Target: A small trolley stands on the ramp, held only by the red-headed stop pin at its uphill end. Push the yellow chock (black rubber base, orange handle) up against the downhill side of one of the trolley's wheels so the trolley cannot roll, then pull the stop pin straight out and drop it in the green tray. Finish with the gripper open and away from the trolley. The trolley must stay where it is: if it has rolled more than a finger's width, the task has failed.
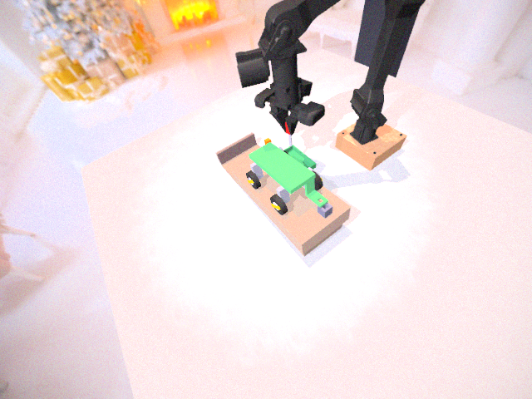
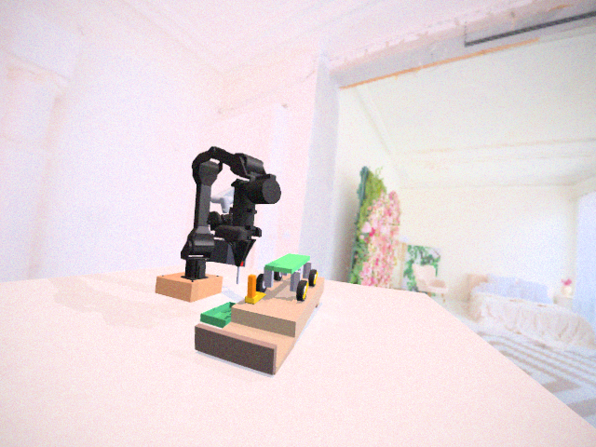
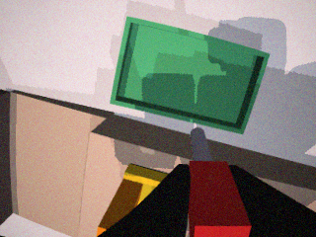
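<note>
Now: gripper tip 60 mm short of the yellow chock and 50 mm above it. From my gripper tip the other things lie so: red-headed stop pin (right at my gripper tip); end wall (150 mm to the right, 130 mm ahead, 110 mm below); trolley (110 mm to the left, 90 mm ahead, 20 mm below).
</note>
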